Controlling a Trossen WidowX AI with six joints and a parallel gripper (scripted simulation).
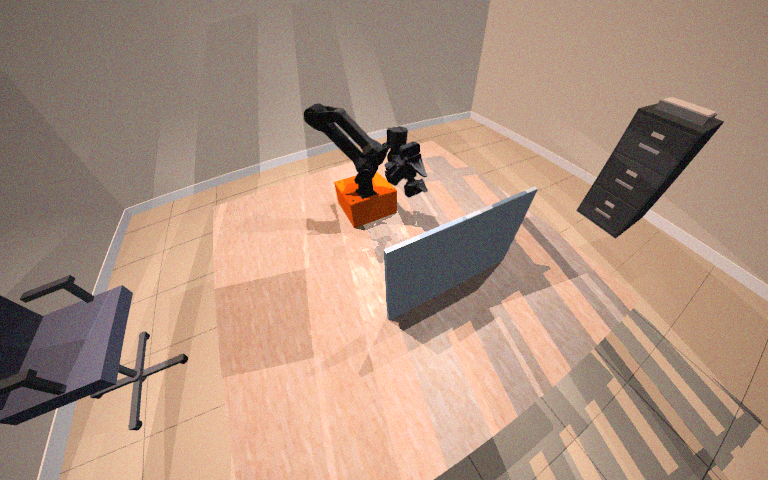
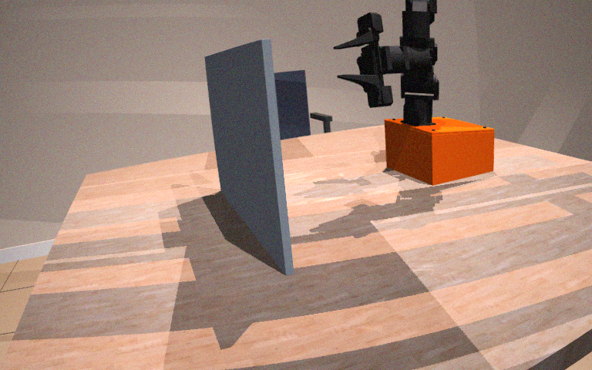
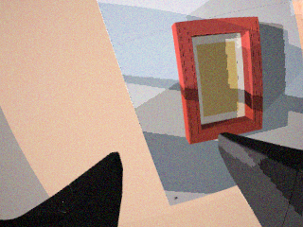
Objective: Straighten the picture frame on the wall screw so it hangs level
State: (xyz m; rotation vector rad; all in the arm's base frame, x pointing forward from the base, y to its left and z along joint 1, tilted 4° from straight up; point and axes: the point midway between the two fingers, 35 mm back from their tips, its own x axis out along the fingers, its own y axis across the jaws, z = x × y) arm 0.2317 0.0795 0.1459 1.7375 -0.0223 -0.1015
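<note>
The picture frame is 19 cm ahead of my gripper tip and 10 cm below it. From my gripper tip the other things lie so: wall panel 20 cm ahead, 1 cm to the right, 12 cm below.
</note>
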